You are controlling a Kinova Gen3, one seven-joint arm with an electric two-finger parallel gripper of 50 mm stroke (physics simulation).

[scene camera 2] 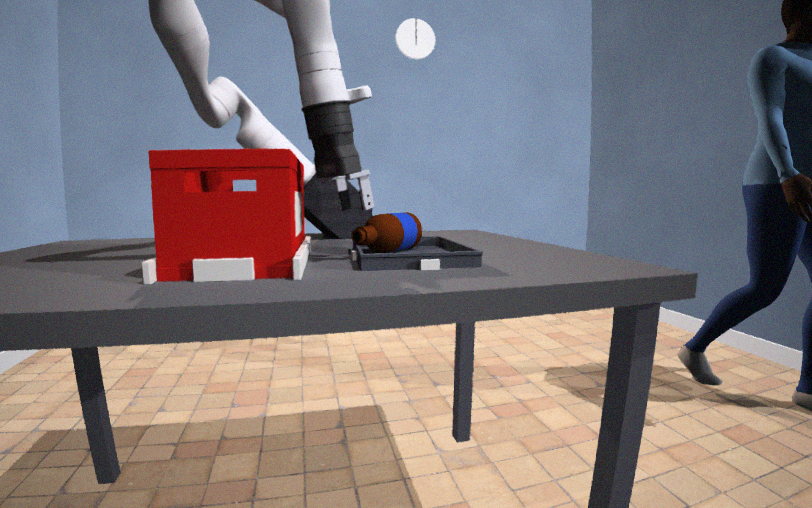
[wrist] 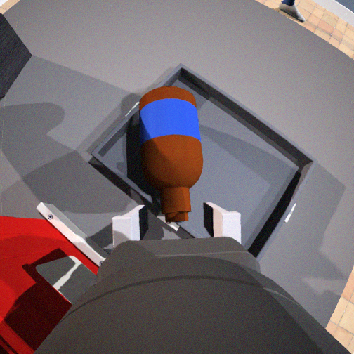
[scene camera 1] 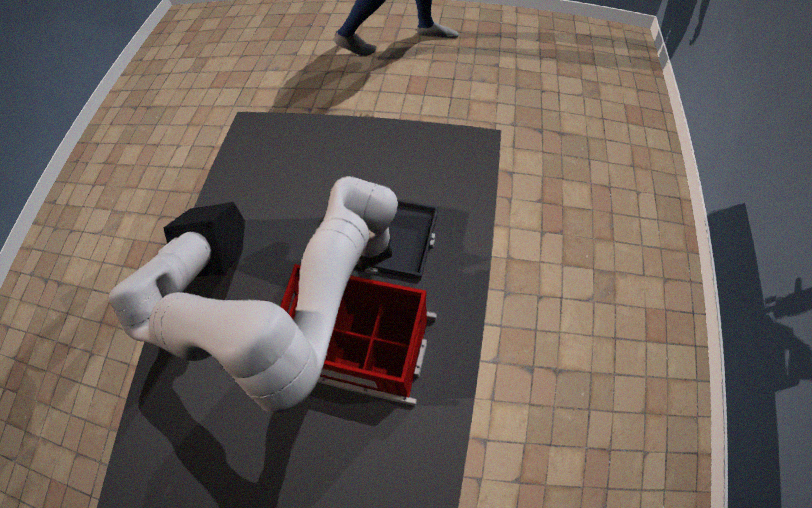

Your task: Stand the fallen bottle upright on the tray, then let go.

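Where they show: gripper, fingertip midpoint: (scene camera 2: 356,209); arm's base at its link origin: (scene camera 2: 305,180) (scene camera 1: 193,250).
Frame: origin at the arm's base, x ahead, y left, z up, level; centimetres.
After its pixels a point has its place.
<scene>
The brown bottle (scene camera 2: 386,232) @(y 7.3, x 41.1, z -10.9 cm) (wrist: 172,160) with a blue band lies on its side on the dark grey tray (scene camera 1: 411,239) @(y 9.7, x 49.3, z -15.0 cm) (scene camera 2: 392,261) @(y 3.8, x 52.6, z -14.2 cm) (wrist: 240,170). Its neck points toward the gripper in the wrist view and reaches over the tray's rim on the crate side. It does not show in scene camera 1, where the arm covers part of the tray. My gripper (scene camera 2: 355,196) @(y 2.1, x 40.3, z -6.7 cm) (wrist: 175,215) is open and empty. Its fingers appear on either side of the neck end in the wrist view, and they are a little above the neck in scene camera 2.
A tall red crate (scene camera 1: 389,285) @(y -9.8, x 45.7, z 2.0 cm) (scene camera 2: 221,221) @(y -20.1, x 50.6, z -7.6 cm) (wrist: 30,240) with compartments stands close beside the tray, with pale strips along its base. A black block (scene camera 1: 230,230) @(y 8.7, x 5.6, z -6.2 cm) (wrist: 12,55) stands at the arm's base. A person (scene camera 1: 356,41) (scene camera 2: 772,137) is on the floor beyond the table.
</scene>
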